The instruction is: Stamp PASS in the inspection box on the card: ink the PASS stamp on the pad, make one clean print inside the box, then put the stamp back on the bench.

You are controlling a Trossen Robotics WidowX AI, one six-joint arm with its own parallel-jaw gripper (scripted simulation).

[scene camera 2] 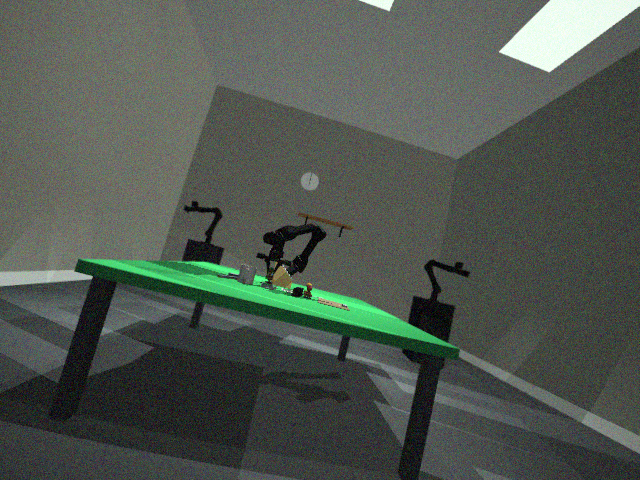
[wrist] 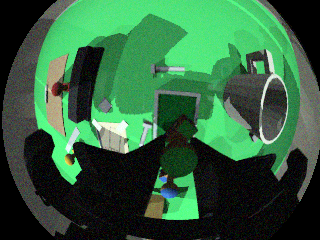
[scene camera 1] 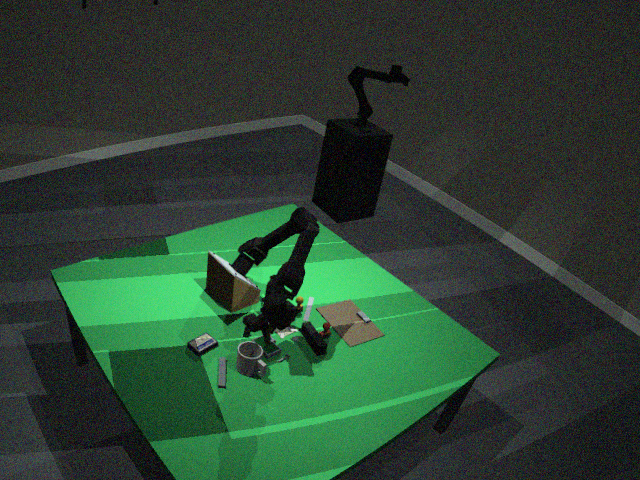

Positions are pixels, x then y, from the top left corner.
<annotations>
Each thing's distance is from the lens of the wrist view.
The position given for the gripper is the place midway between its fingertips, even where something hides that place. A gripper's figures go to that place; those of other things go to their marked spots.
gripper [wrist: 178,140]: 10 cm
brown mat [wrist: 56,68]: 35 cm
black block [wrist: 83,77]: 18 cm
The marked spots on the brown mat and the black block are 19 cm apart.
</annotations>
